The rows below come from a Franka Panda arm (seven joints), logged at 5 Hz.
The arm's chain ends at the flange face. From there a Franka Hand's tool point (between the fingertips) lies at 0.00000 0.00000 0.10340 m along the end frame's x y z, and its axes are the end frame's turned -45 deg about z.
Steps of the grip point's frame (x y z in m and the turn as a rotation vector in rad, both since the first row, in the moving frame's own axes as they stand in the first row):
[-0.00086 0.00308 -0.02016 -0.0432 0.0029 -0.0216]
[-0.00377 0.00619 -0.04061 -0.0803 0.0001 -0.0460]
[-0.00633 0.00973 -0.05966 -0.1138 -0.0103 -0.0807]
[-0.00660 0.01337 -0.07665 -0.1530 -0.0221 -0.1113]
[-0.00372 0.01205 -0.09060 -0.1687 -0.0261 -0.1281]
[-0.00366 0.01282 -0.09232 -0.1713 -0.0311 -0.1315]
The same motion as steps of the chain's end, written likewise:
[-0.00183 -0.00012 -0.02006 -0.0285 0.0326 -0.0216]
[-0.00429 0.00132 -0.04028 -0.0567 0.0569 -0.0460]
[-0.00550 0.00262 -0.05899 -0.0878 0.0732 -0.0807]
[-0.00544 0.00193 -0.07542 -0.1238 0.0926 -0.1113]
[-0.00537 -0.00232 -0.08910 -0.1377 0.1008 -0.1281]
[-0.00466 -0.00236 -0.09076 -0.1431 0.0991 -0.1315]

